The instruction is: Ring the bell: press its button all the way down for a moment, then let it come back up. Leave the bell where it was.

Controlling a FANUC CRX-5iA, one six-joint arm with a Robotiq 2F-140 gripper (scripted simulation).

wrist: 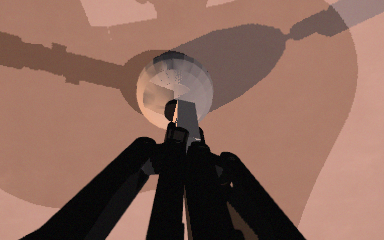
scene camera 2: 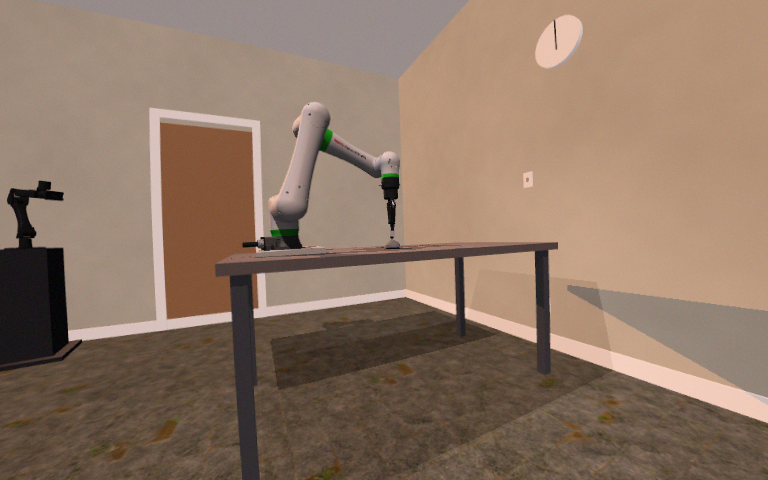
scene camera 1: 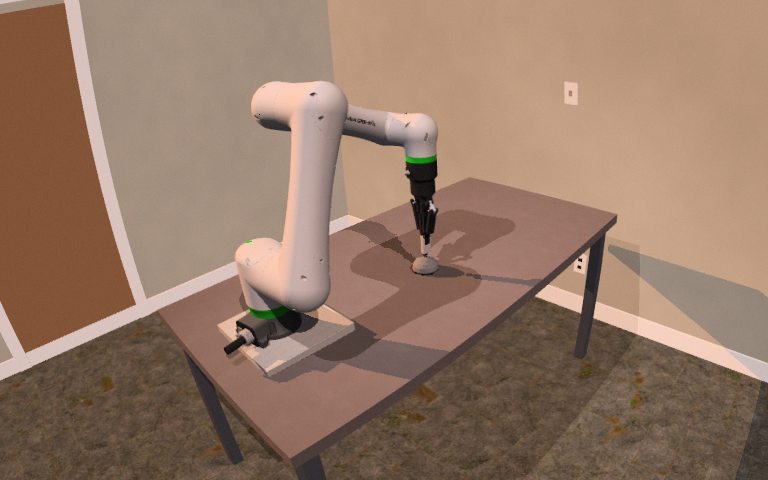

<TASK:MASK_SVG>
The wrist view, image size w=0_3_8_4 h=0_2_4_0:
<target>gripper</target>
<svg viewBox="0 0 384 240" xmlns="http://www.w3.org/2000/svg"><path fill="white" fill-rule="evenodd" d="M306 239L235 154L222 152L219 156L210 151L209 146L205 144L203 130L198 125L195 103L178 99L173 121L167 125L164 143L156 144L156 141L149 137L137 138L45 224L19 240L105 240L145 185L150 175L159 175L145 240L184 240L185 224L182 223L183 199L185 202L188 240Z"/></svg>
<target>grey dome bell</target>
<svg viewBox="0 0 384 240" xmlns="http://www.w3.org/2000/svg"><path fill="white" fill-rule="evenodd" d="M185 54L172 53L154 58L144 67L139 75L137 82L139 108L143 115L159 128L167 130L167 125L173 121L178 99L195 103L198 123L208 114L212 105L214 90L209 72L200 62Z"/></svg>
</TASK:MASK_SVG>
